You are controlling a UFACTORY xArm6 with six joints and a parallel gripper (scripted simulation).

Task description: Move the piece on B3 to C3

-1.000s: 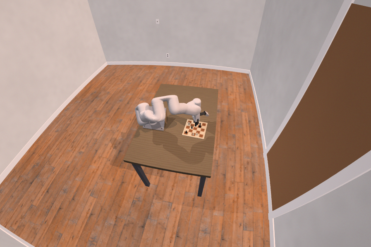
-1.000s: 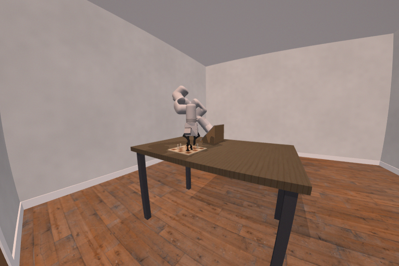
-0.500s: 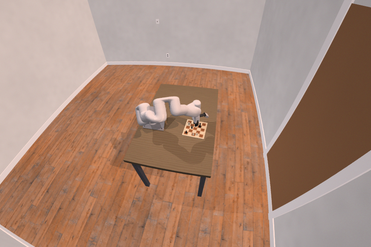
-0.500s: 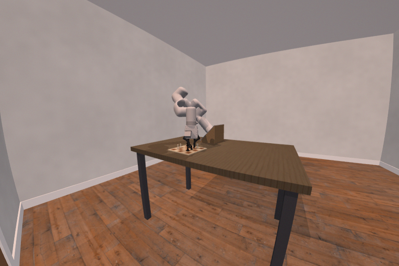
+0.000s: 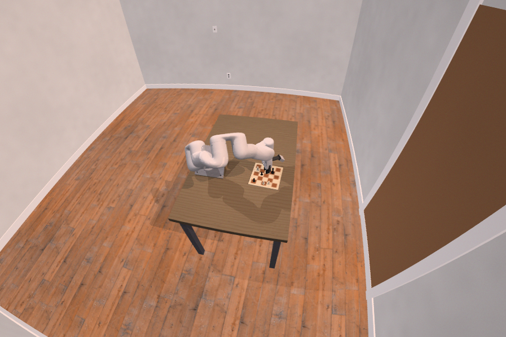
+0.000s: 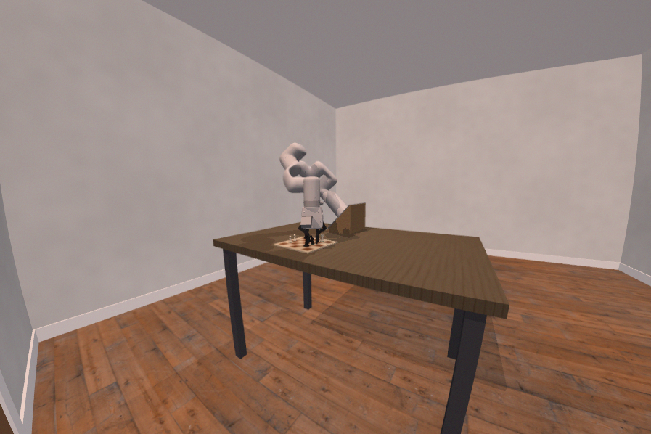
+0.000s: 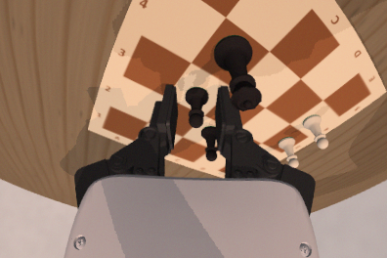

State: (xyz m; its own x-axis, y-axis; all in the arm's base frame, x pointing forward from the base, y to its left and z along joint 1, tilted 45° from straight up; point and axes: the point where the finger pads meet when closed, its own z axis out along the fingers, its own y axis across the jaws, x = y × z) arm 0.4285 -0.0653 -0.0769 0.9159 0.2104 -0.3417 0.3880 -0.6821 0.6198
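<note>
The chessboard lies 40 mm to the right of my hand and 30 mm below it. The rest, counted from my hand: white piece 70 mm behind, 10 mm to the left, 10 mm below; tall black piece 40 mm ahead, 10 mm to the right.
</note>
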